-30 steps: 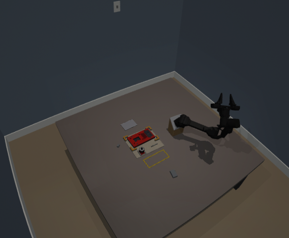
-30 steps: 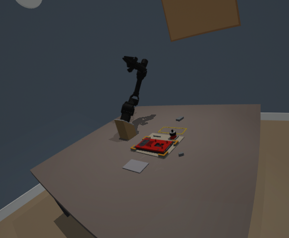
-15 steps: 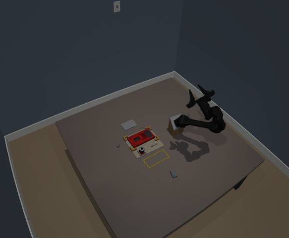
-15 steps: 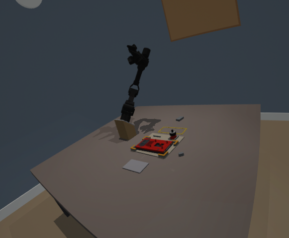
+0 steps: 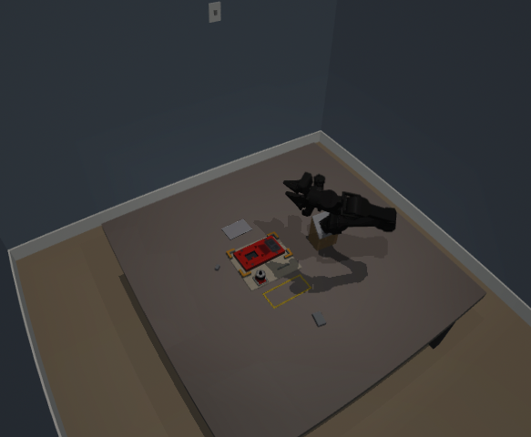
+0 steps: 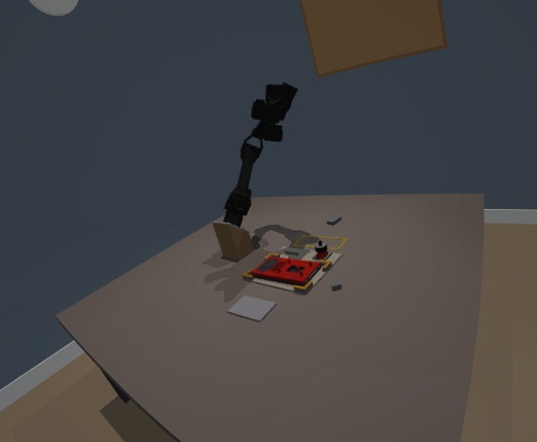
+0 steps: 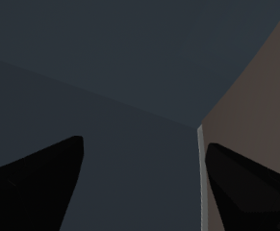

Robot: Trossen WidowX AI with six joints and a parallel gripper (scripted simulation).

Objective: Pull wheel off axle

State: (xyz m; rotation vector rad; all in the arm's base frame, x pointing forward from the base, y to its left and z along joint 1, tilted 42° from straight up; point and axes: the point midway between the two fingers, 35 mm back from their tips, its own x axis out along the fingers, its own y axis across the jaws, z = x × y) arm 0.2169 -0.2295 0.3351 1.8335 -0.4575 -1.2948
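The wheel lies 44 cm below my gripper tip, 8 cm ahead of it and 1 cm to the right of it. Also, from my gripper tip: upright axle 45 cm below, 8 cm ahead, 1 cm to the right.
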